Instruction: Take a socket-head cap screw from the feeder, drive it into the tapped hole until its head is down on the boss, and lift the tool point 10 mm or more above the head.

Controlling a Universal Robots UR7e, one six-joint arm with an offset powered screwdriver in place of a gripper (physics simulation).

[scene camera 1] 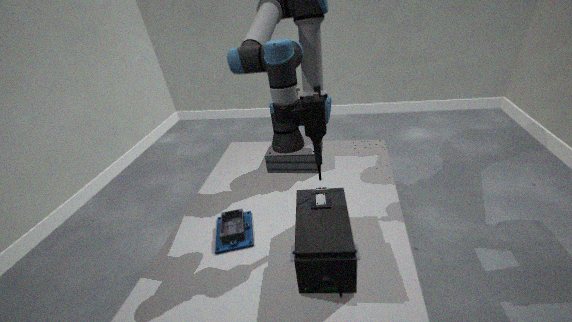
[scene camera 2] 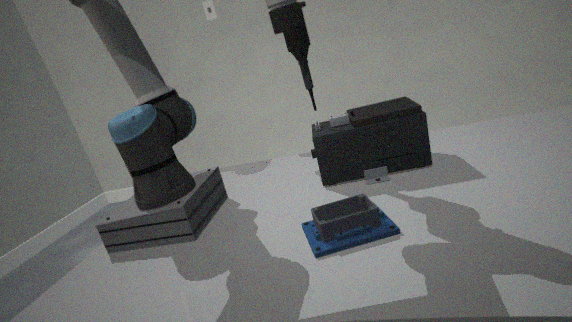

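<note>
My screwdriver [scene camera 1: 320, 178] [scene camera 2: 315, 109] points down, its thin tip a short way above the near-robot end of the black screw feeder [scene camera 1: 325, 227] [scene camera 2: 372, 147]. The tip looks bare, with no screw visible on it. Small pale parts [scene camera 1: 321, 188] [scene camera 2: 317, 125] stand at that end of the feeder, below the tip; single screws cannot be made out. A grey open-topped housing [scene camera 1: 232, 238] [scene camera 2: 350, 227] sits on a blue plate [scene camera 1: 247, 245] [scene camera 2: 325, 248]. The tapped hole and its boss are too small to tell apart.
The arm's base stands on a grey block [scene camera 1: 290, 163] [scene camera 2: 145, 233] behind the feeder and plate in the scene camera 1 view. The feeder's raised lid [scene camera 2: 387, 109] stands higher than its pick-up end. Arm shadows cross the pale work surface [scene camera 1: 360, 205] [scene camera 2: 370, 292].
</note>
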